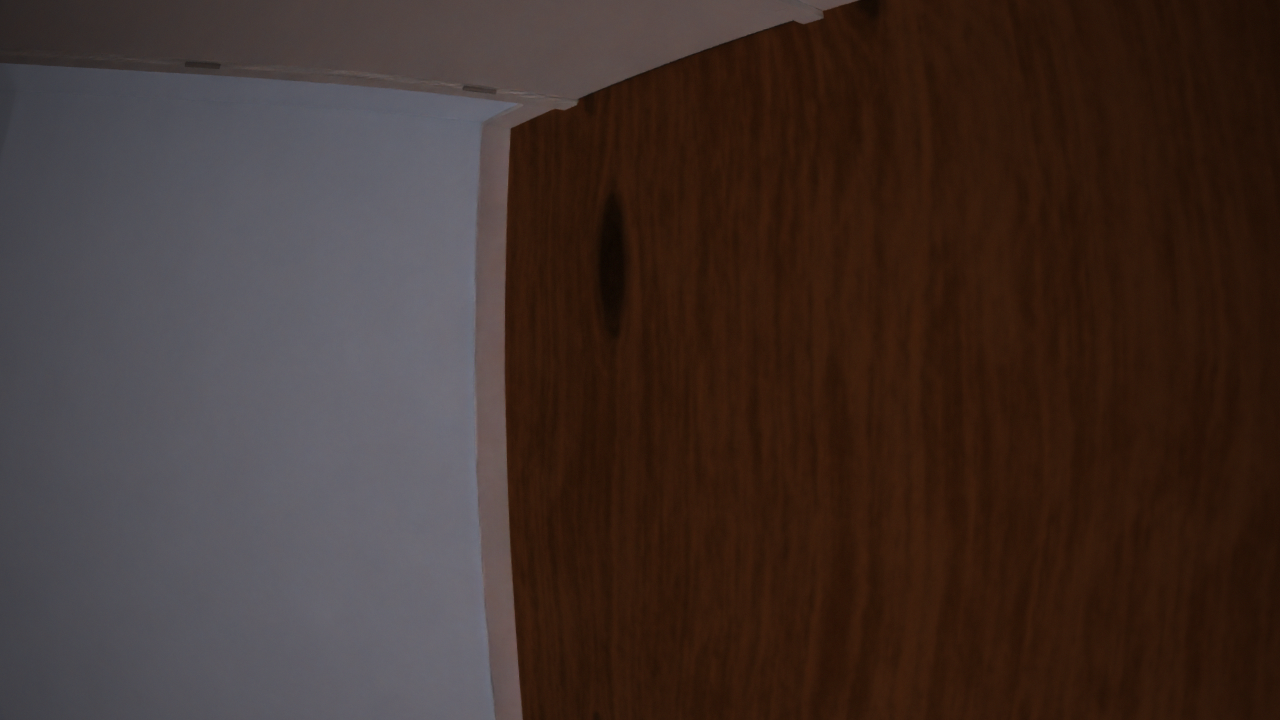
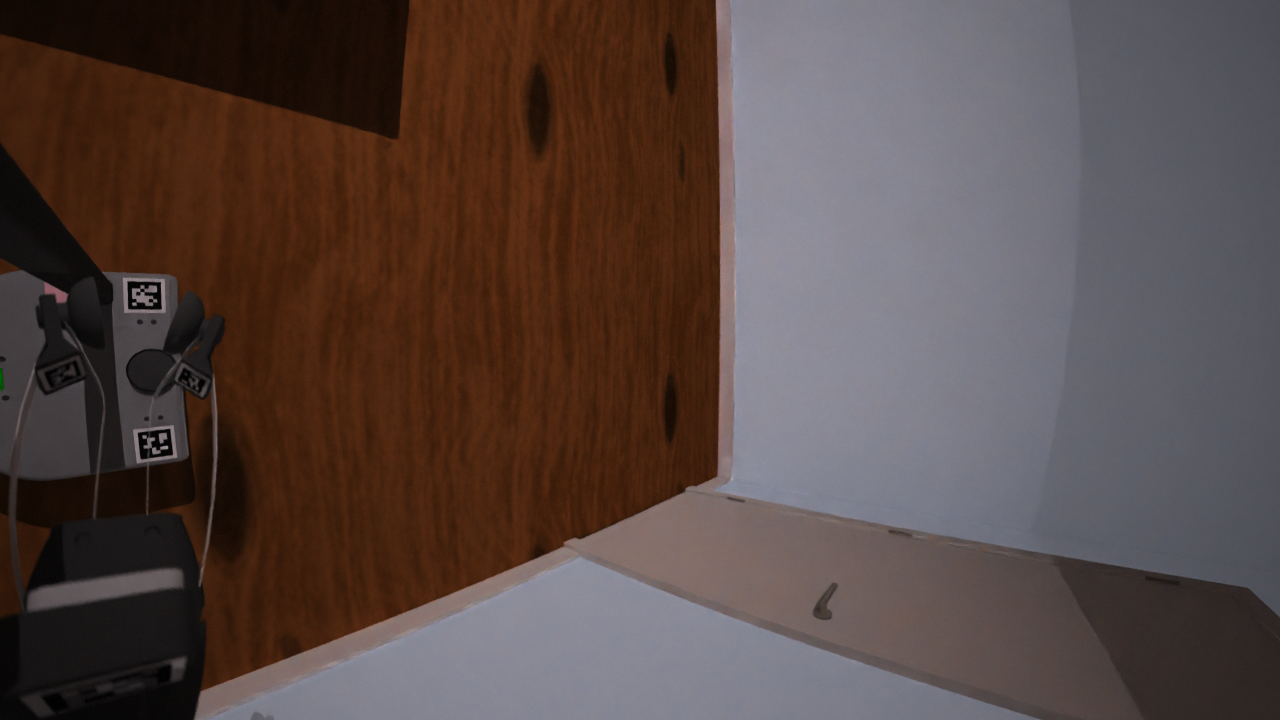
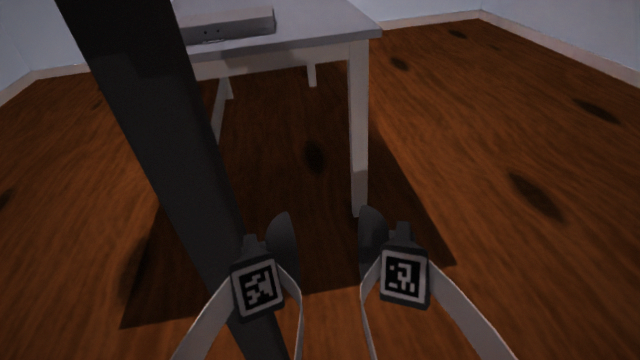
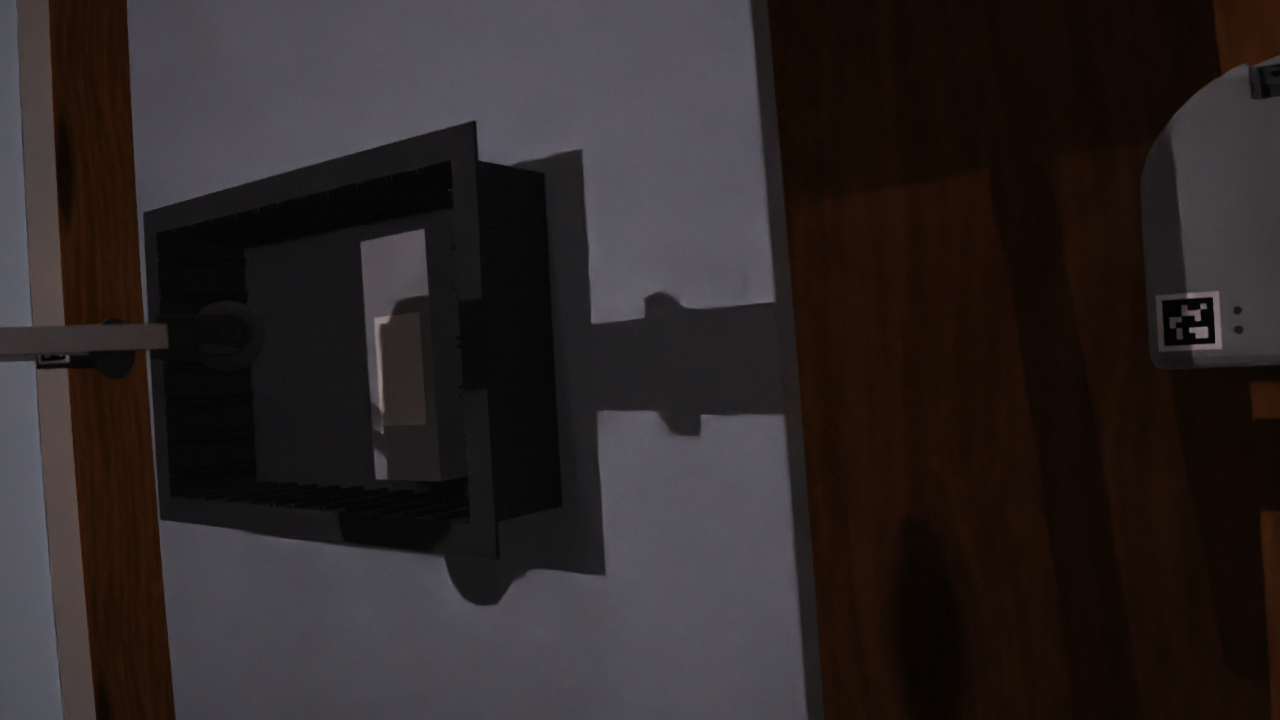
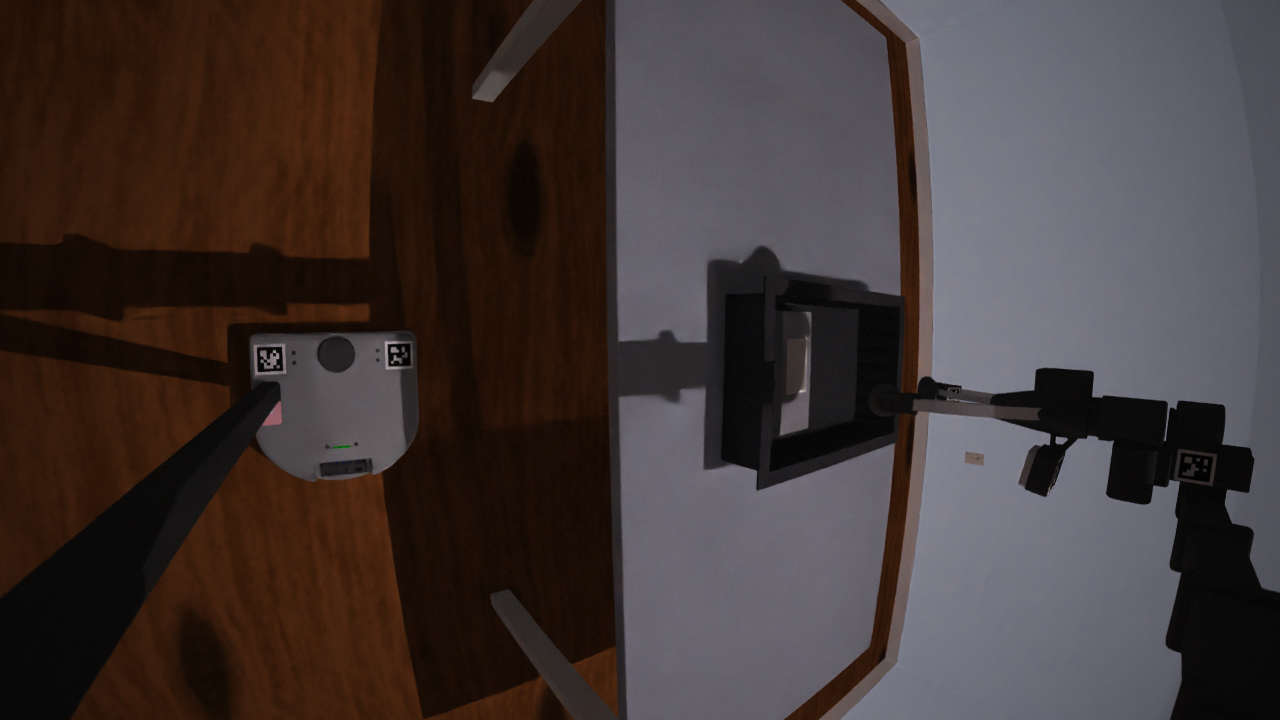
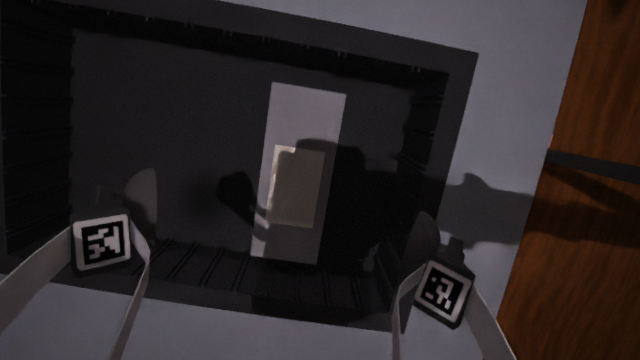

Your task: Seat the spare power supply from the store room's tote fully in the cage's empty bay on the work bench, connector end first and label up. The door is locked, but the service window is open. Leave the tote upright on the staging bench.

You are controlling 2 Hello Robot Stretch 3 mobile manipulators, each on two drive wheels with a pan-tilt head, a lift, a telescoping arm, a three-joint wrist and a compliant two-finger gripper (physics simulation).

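The power supply, a light grey box with a tan label facing up, lies flat in the black tote. The tote stands upright on the staging bench. The r2 gripper is open above the tote, its fingers wide apart and clear of the supply. The r1 gripper is open and empty. Beyond it, a grey box, apparently the cage, sits on a white bench. Its bay and the supply's connector end cannot be made out.
The beige door with a handle stands near a room corner by r1. The r1 base is below its gripper. A bench leg stands ahead of r1's fingers. The r2 base is beside the staging bench. The service window does not show.
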